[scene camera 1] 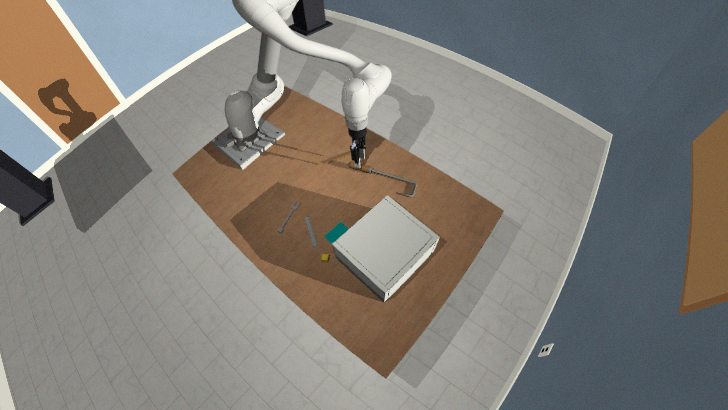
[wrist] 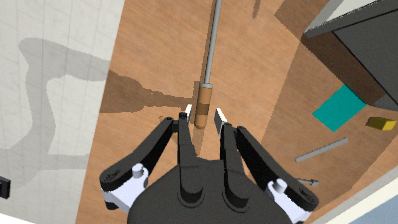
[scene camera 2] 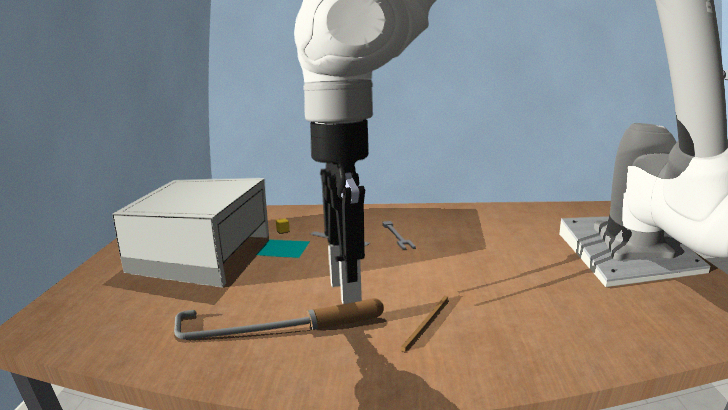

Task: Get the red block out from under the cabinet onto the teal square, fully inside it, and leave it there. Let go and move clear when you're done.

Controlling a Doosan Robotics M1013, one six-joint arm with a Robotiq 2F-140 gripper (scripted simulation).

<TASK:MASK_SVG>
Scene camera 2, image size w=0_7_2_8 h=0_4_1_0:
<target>gripper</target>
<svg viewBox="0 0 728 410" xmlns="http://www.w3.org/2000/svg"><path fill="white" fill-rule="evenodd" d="M367 119L361 122L345 124L310 123L311 157L317 162L326 163L326 170L321 169L320 175L323 194L324 233L326 237L328 236L331 286L341 286L343 304L362 301L360 259L365 258L364 186L359 186L359 175L356 173L355 163L358 160L365 159L369 154Z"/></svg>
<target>hook tool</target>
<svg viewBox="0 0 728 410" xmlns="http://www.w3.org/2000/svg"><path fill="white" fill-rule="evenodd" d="M384 305L379 299L372 298L360 302L307 310L308 317L182 333L181 319L197 315L195 310L179 312L175 316L174 334L177 338L185 340L257 332L310 324L311 329L315 330L379 317L384 311Z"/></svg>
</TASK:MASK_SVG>
